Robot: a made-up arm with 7 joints. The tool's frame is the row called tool. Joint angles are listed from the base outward.
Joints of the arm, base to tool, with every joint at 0 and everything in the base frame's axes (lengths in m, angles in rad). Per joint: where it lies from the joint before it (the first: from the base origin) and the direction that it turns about. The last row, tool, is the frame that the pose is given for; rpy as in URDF.
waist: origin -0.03 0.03 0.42 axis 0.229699 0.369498 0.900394
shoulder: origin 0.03 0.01 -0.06 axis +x
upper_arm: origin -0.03 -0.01 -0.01 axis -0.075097 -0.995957 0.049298
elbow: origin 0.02 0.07 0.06 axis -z
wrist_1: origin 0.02 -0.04 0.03 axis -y
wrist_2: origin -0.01 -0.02 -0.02 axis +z
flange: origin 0 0.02 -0.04 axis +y
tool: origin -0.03 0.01 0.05 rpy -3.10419 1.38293 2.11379
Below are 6 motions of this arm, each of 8 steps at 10 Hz.
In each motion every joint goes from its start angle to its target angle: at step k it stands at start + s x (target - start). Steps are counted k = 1, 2, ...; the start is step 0. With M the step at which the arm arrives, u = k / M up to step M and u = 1 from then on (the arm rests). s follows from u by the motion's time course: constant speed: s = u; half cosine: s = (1 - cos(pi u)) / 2; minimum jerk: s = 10 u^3 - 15 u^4 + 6 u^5.
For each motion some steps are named. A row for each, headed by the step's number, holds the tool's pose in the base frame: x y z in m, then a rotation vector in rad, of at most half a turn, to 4 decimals.
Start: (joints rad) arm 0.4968 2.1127 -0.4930 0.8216 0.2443 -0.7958 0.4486
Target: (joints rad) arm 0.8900 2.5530 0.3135 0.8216 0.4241 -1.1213 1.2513
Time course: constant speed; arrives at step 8
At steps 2, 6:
2: 0.0005 0.0148 0.3012 -0.1126 -1.3419 0.3894
6: -0.0642 0.0166 0.2836 0.0040 -0.5898 0.1616

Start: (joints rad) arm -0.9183 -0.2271 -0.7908 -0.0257 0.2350 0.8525 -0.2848
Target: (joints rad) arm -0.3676 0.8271 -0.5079 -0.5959 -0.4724 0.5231 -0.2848
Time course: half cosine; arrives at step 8
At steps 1, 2, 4, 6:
1: -0.0056 0.0036 0.4144 1.0160 1.5206 -0.7707
2: -0.0063 0.0002 0.4162 1.0229 1.6079 -0.5782
4: -0.0045 -0.0156 0.4187 0.9407 1.8801 0.0307
6: 0.0059 -0.0342 0.4135 0.7121 2.0661 0.5926

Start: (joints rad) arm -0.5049 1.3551 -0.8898 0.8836 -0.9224 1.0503 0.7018
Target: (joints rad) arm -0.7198 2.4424 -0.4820 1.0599 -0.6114 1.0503 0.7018
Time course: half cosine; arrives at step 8
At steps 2, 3, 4, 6, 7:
2: 0.0120 -0.0653 0.4173 0.0553 -2.4231 -1.3834
3: -0.0005 -0.0738 0.4064 0.0311 -2.4518 -1.5853
4: -0.0135 -0.0808 0.3901 -0.0085 -2.4470 -1.8334
6: -0.0300 -0.0834 0.3542 0.0889 2.1429 2.1284
7: -0.0327 -0.0816 0.3427 0.1092 2.0120 2.1879

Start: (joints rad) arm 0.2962 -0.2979 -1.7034 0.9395 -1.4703 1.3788 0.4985
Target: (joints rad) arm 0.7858 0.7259 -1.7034 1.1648 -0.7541 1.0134 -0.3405
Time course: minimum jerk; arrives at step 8
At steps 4, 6, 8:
4: 0.0738 0.1133 0.3648 -0.0425 -1.5465 0.8100
6: 0.0611 0.1262 0.3941 0.3961 -1.9157 0.8834
8: 0.0583 0.1255 0.4019 0.4918 -2.0256 0.8508

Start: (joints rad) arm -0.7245 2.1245 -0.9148 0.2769 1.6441 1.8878 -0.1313
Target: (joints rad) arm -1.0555 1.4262 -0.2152 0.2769 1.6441 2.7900 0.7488
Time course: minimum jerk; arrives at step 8
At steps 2, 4, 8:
2: 0.0521 -0.0197 0.3316 0.7441 0.0066 0.3382
4: 0.0121 -0.0481 0.3431 0.3370 0.2302 -0.4890
8: -0.0249 -0.0453 0.3607 -0.1117 0.3964 -1.6353

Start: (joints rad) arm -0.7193 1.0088 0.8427 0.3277 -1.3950 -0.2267 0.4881
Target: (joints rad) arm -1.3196 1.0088 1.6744 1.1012 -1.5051 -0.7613 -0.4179
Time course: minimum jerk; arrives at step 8
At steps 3, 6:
3: -0.0946 0.0746 0.3898 2.4514 1.7842 0.1548
6: -0.0185 0.1336 0.3553 2.8793 0.2246 0.6982

